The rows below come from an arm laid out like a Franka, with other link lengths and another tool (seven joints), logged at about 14 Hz.
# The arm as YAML. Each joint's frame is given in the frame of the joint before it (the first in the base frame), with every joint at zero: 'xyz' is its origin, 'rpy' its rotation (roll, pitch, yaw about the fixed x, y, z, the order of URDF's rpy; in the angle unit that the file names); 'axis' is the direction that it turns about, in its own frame. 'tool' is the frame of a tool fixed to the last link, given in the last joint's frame.
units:
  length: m
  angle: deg
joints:
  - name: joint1
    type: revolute
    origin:
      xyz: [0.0, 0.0, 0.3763]
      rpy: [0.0, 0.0, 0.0]
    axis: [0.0, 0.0, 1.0]
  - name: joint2
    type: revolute
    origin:
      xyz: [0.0, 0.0, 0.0]
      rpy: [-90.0, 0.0, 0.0]
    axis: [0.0, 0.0, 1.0]
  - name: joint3
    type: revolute
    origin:
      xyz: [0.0, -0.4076, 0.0]
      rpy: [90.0, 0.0, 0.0]
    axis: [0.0, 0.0, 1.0]
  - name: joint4
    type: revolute
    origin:
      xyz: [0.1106, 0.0, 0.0]
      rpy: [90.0, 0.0, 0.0]
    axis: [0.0, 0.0, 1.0]
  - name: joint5
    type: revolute
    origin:
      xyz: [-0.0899, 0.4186, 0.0]
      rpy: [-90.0, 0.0, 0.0]
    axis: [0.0, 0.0, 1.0]
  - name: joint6
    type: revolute
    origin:
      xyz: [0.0, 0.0, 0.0]
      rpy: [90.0, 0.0, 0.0]
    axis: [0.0, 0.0, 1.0]
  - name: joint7
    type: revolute
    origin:
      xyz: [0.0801, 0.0, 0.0]
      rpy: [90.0, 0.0, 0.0]
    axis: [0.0, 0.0, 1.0]
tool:
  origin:
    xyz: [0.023, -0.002, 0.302]
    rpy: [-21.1, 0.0, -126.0]
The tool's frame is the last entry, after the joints.
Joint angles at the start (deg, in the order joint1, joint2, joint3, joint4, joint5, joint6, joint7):
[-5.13, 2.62, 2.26, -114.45, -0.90, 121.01, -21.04]
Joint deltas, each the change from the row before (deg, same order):
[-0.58, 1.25, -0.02, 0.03, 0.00, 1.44, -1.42]
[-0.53, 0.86, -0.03, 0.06, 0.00, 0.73, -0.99]
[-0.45, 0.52, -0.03, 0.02, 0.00, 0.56, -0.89]
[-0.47, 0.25, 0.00, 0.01, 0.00, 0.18, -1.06]
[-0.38, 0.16, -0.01, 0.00, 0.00, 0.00, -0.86]
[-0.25, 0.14, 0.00, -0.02, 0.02, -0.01, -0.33]
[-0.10, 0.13, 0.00, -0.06, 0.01, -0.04, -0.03]
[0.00, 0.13, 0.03, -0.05, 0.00, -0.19, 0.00]
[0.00, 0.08, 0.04, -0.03, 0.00, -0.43, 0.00]
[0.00, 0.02, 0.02, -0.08, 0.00, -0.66, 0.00]
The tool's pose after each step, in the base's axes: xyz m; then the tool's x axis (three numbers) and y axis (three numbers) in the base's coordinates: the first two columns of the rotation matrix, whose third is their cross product. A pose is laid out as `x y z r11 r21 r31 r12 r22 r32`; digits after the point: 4 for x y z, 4 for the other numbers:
0.6705 -0.0332 0.3623 -0.8210 0.5668 -0.0677 0.5025 0.7739 0.3855
0.6738 -0.0396 0.3543 -0.8254 0.5605 -0.0668 0.4971 0.7779 0.3844
0.6761 -0.0451 0.3495 -0.8294 0.5545 -0.0680 0.4912 0.7817 0.3842
0.6764 -0.0503 0.3470 -0.8351 0.5459 -0.0674 0.4836 0.7871 0.3828
0.6758 -0.0546 0.3451 -0.8398 0.5390 -0.0653 0.4783 0.7913 0.3808
0.6753 -0.0573 0.3433 -0.8406 0.5380 -0.0626 0.4785 0.7918 0.3796
0.6744 -0.0584 0.3411 -0.8401 0.5392 -0.0589 0.4811 0.7910 0.3781
0.6730 -0.0579 0.3387 -0.8408 0.5388 -0.0532 0.4831 0.7909 0.3756
0.6706 -0.0572 0.3366 -0.8416 0.5383 -0.0447 0.4861 0.7908 0.3719
0.6666 -0.0566 0.3344 -0.8422 0.5381 -0.0329 0.4908 0.7905 0.3664

